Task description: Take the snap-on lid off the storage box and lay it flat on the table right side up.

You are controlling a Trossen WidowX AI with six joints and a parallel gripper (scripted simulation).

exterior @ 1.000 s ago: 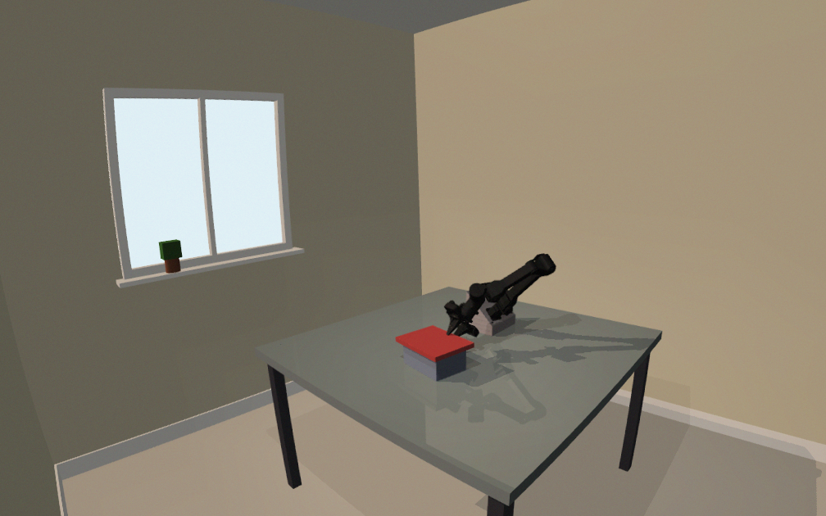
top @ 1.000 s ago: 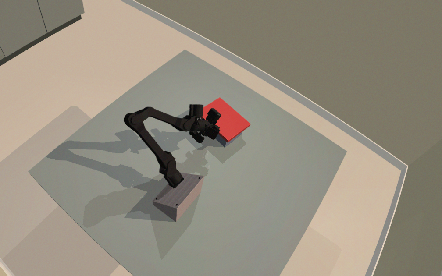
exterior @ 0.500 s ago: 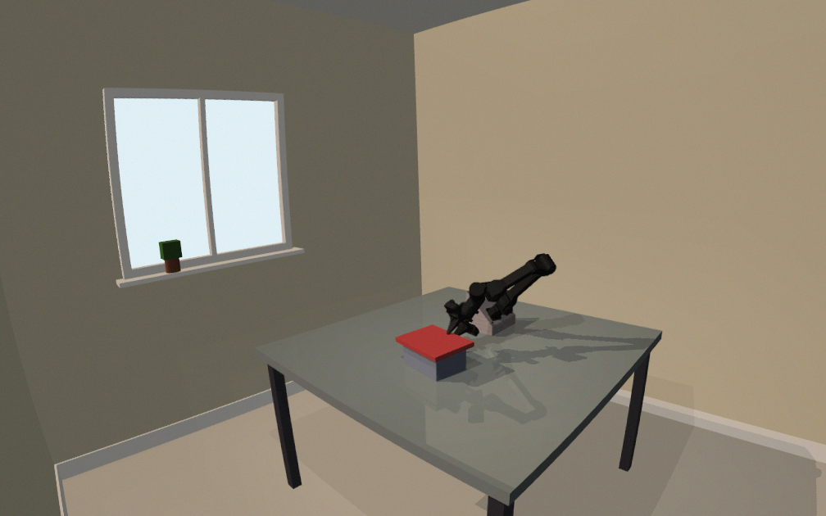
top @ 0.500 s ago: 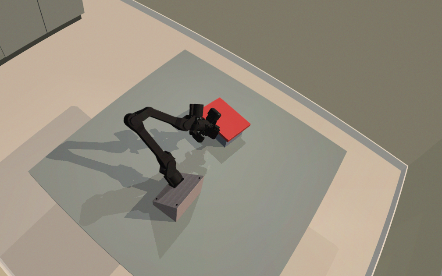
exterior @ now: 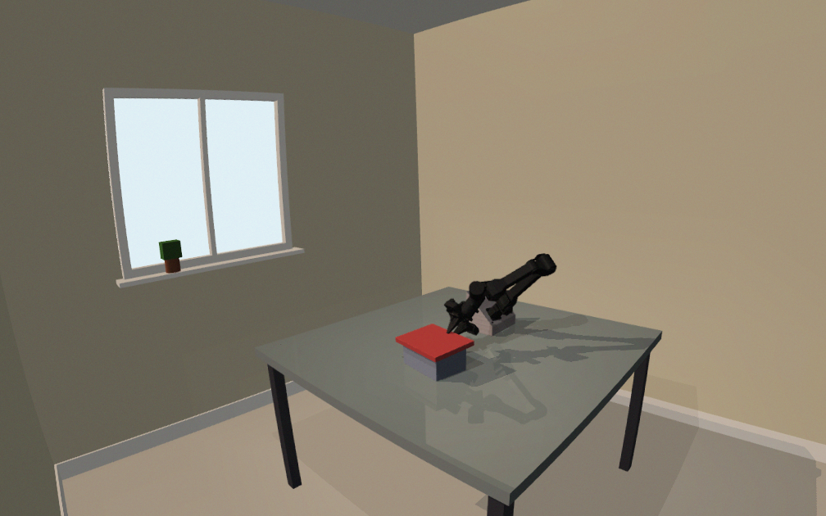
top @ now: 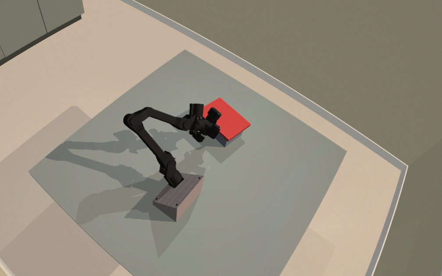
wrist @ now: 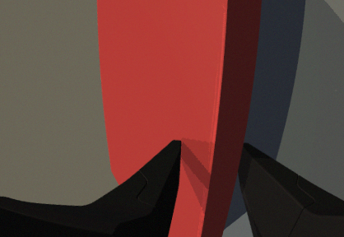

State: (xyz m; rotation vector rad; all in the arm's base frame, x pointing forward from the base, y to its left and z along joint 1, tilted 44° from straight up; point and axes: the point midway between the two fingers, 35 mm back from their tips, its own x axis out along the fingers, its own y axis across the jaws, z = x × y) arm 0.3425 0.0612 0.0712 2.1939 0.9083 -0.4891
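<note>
Now: the red lid 8 cm ahead of my gripper tip. Round my gripper tip: box: 8 cm ahead, 5 cm below.
</note>
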